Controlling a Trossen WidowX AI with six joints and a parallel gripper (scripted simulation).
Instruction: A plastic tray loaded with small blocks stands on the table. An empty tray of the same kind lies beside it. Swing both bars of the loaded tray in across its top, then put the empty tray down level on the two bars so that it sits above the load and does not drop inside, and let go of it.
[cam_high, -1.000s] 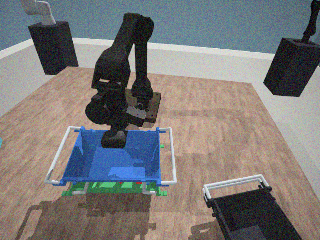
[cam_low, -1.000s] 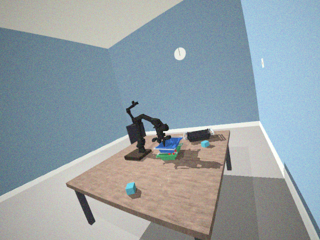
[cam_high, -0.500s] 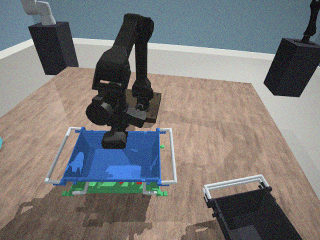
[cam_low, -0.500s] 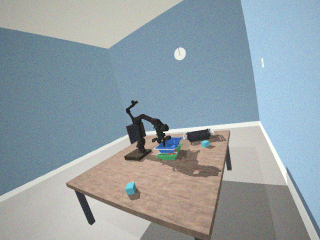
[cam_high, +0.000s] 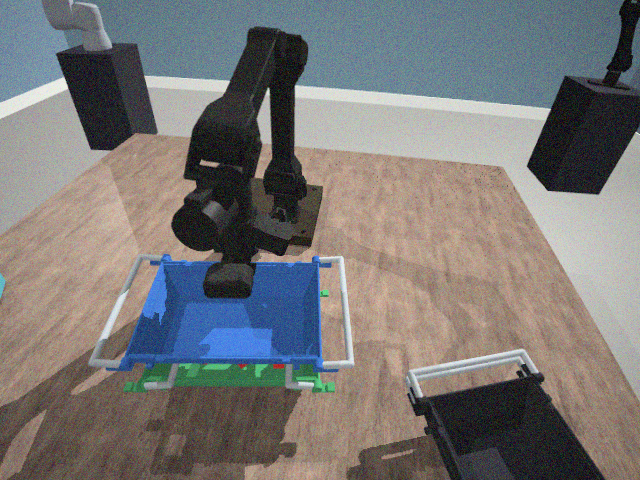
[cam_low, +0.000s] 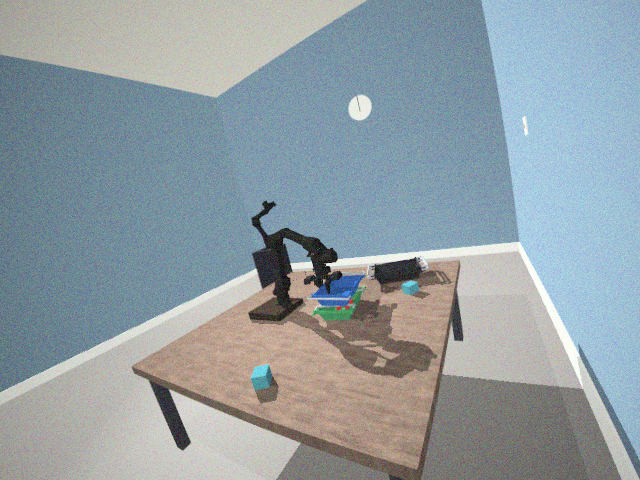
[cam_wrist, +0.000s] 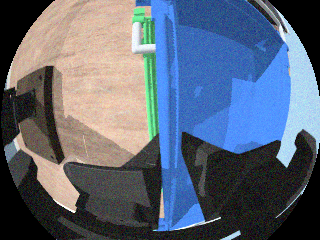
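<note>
Now: gripper tip 7 cm short of the blue tray, 1 cm to the right of it and 3 cm below it.
</note>
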